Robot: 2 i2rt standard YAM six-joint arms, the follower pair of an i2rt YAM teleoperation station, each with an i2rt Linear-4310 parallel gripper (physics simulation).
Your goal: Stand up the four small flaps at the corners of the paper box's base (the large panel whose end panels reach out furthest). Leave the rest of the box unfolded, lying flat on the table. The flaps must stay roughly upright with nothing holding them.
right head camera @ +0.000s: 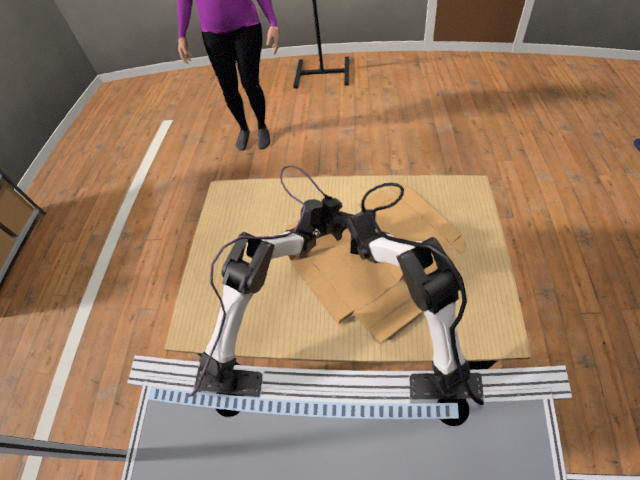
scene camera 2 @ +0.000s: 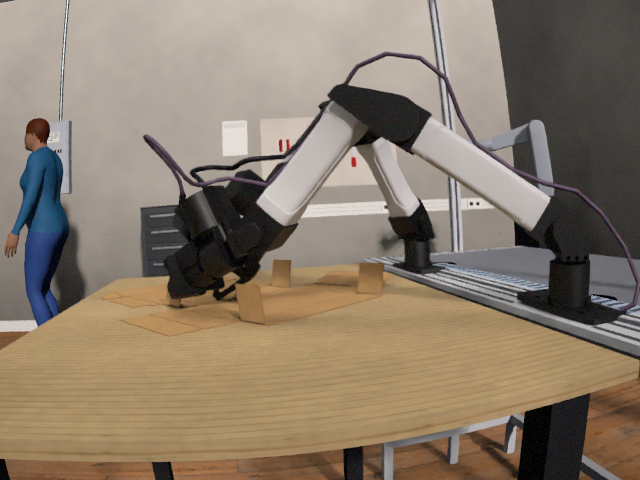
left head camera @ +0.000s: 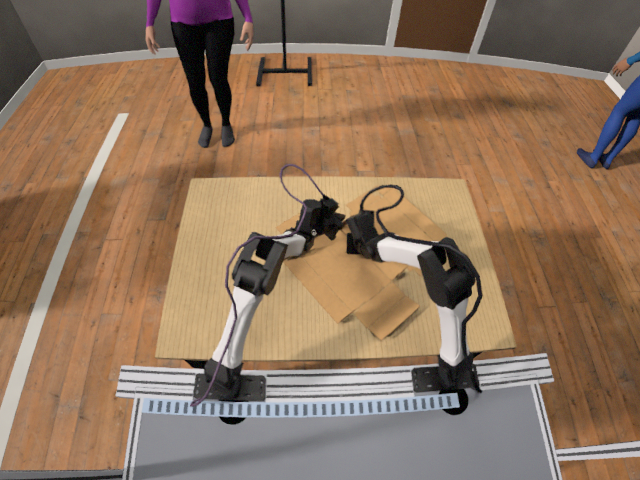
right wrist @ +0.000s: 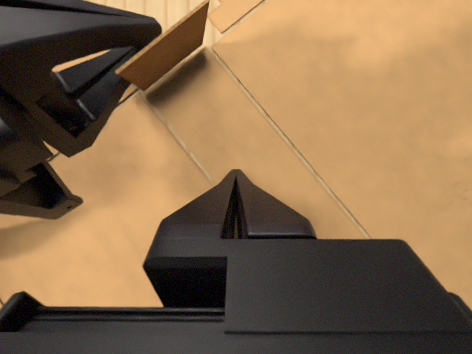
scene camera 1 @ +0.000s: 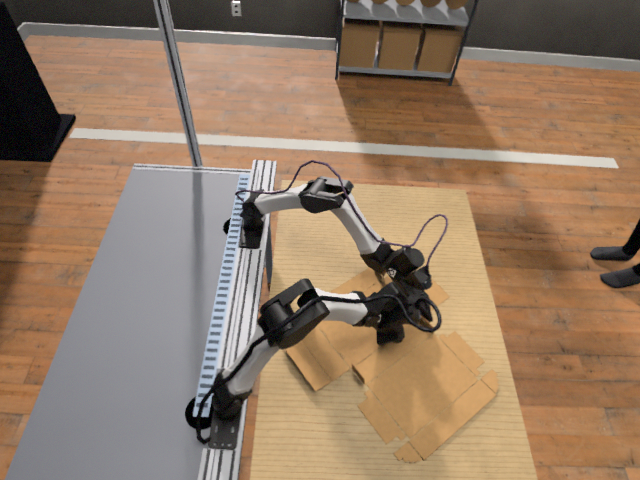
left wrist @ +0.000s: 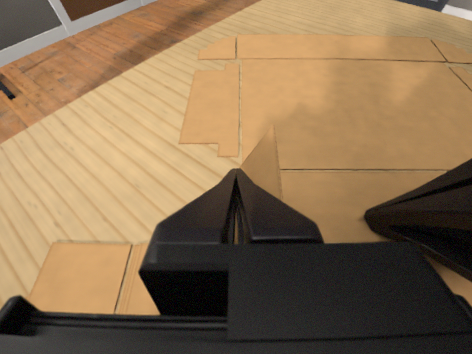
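Where they show: left gripper, fingertip midpoint: (scene camera 2: 169, 289) (left head camera: 344, 216) (right wrist: 160, 32) (scene camera 1: 431, 321) (left wrist: 236, 177); right gripper, fingertip midpoint: (scene camera 2: 215, 298) (right wrist: 235, 177) (scene camera 1: 403, 337) (left wrist: 368, 220); left arm's base, link origin: (right head camera: 228, 381) (scene camera 2: 567, 309) (left head camera: 229, 387) (scene camera 1: 253, 225); right arm's base, link origin: (right head camera: 445, 386) (scene camera 2: 417, 269) (left head camera: 445, 378) (scene camera 1: 228, 407).
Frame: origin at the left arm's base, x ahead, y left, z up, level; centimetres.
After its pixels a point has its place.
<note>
The cardboard box (left head camera: 343, 276) @[x 35.3, y -32.7, z -0.2 cm] (scene camera 1: 423, 379) @[x 53.5, y -50.2, z -0.2 cm] lies unfolded on the table. In scene camera 2, three small flaps stand roughly upright: a near one (scene camera 2: 251, 304) @[x 42.4, y -15.1, z 2.6 cm], a right one (scene camera 2: 370, 278) @[x 20.8, y -32.8, z 2.6 cm] and a far one (scene camera 2: 281, 273) @[x 35.1, y -50.7, z 2.6 cm]. A fourth corner flap (left wrist: 265, 162) @[x 55.7, y -35.2, z 4.0 cm] (right wrist: 165, 50) @[x 55.3, y -34.6, z 3.6 cm] stands steeply up at the corner beside my left gripper (left wrist: 237, 171) @[x 56.9, y -33.9, z 2.8 cm]. My left gripper is shut and empty, its tips on or very close to that flap's outer side; exact contact is unclear. My right gripper (right wrist: 235, 177) @[x 48.7, y -38.2, z 0.2 cm] is shut and empty, low over the box near the crease by the same end panel.
The two grippers are very close together, with a right finger showing at the right of the left wrist view. Flat side panels (scene camera 1: 452, 421) @[x 60.0, y -61.1, z 0.1 cm] (left wrist: 212, 112) @[x 64.9, y -39.8, z -0.2 cm] lie around the second large panel. The table (scene camera 1: 320, 237) @[x 23.2, y -2.9, z -0.4 cm] (scene camera 2: 310, 392) @[x 38.5, y 15.4, z -0.3 cm] borders the arms' mounting rail (left head camera: 330, 379) @[x 2.7, y -27.8, z -0.1 cm].
</note>
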